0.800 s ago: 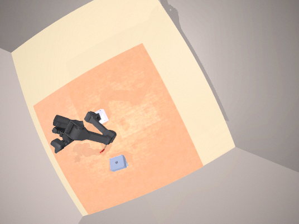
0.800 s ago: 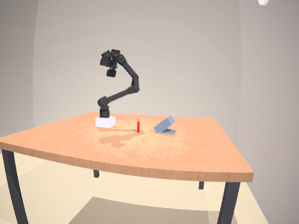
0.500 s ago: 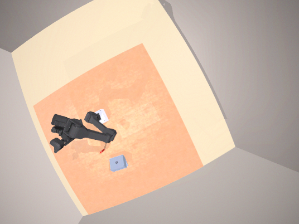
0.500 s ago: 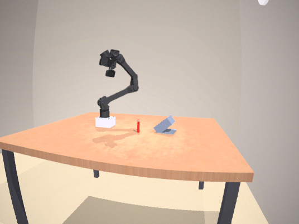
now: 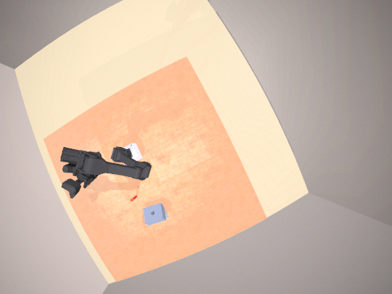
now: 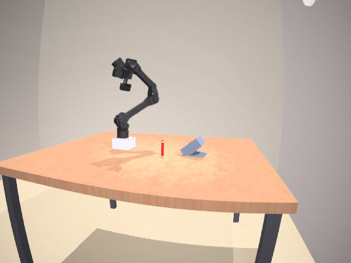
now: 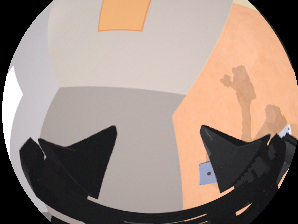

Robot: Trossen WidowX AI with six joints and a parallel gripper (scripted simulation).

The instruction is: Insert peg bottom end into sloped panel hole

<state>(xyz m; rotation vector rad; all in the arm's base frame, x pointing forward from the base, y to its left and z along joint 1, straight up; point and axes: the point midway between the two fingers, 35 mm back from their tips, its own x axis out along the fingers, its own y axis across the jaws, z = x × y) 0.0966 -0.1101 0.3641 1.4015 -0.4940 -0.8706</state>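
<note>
The red peg lies 170 mm ahead of my gripper tip, 50 mm to the left of it and 370 mm below it. From my gripper tip the other things lie so: sloped panel 320 mm ahead, 140 mm to the left, 380 mm below.
</note>
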